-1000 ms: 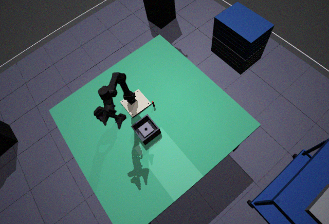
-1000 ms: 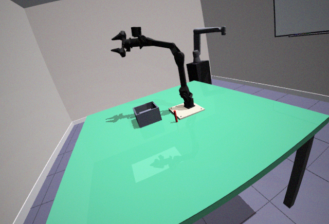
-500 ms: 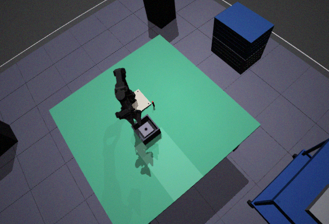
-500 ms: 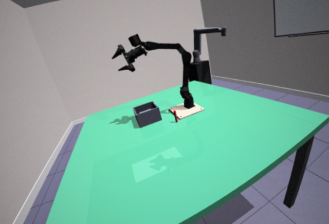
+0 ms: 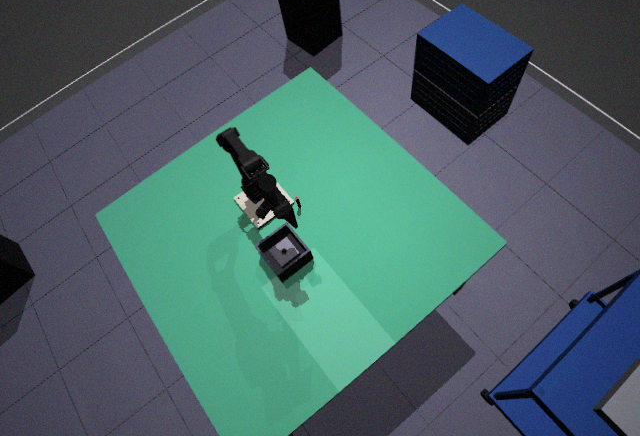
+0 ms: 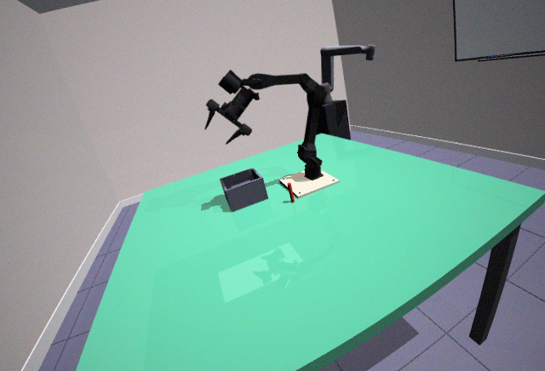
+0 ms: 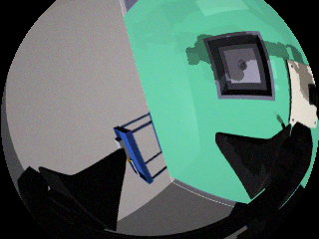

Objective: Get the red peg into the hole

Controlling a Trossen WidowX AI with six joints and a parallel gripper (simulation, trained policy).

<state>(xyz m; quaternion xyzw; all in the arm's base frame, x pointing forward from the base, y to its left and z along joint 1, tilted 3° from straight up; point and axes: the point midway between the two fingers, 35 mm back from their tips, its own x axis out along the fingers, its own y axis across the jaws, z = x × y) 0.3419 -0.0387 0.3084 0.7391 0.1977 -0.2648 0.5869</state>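
Now: the red peg 27 cm below my gripper tip, 19 cm behind it and 13 cm to the left of it. Also, from my gripper tip: grey plate: 26 cm below, 7 cm to the right, 6 cm behind; dark grey box: 28 cm below, 7 cm to the right, 6 cm behind.
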